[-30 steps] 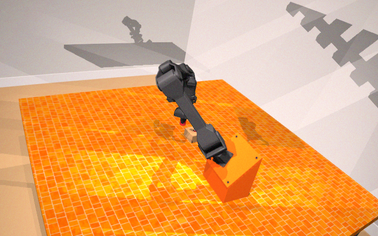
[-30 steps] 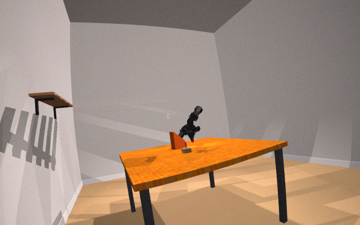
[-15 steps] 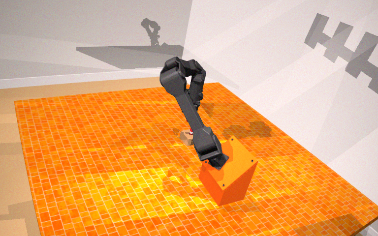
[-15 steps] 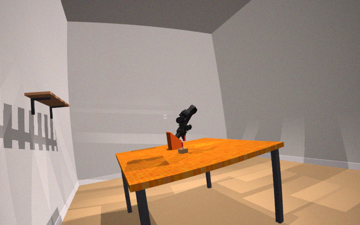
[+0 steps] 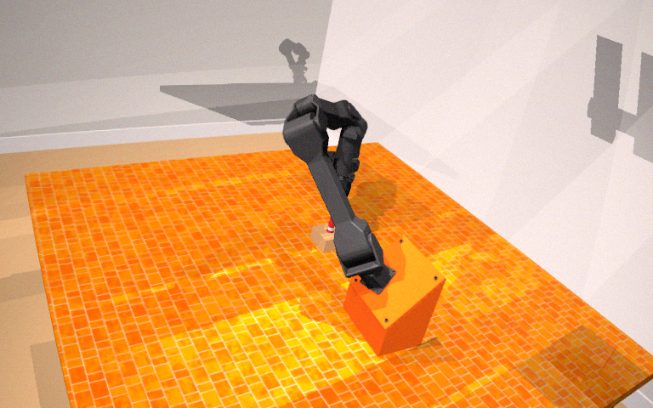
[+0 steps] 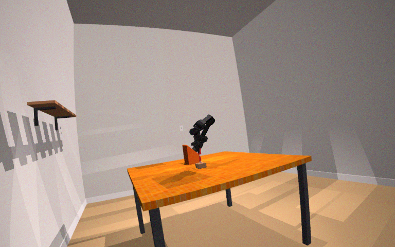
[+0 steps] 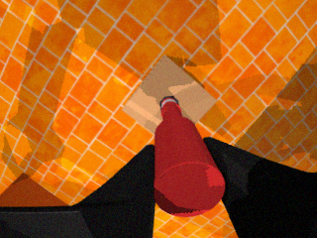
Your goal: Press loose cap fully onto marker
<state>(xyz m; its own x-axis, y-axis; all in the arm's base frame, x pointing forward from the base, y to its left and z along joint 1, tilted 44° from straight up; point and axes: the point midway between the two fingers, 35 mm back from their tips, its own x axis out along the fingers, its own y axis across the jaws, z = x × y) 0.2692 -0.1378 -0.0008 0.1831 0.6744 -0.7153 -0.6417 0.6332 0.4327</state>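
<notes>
Right now the holder block is 11 cm below my gripper tip. From my gripper tip the other things lie so: red cap 1 cm above.
</notes>
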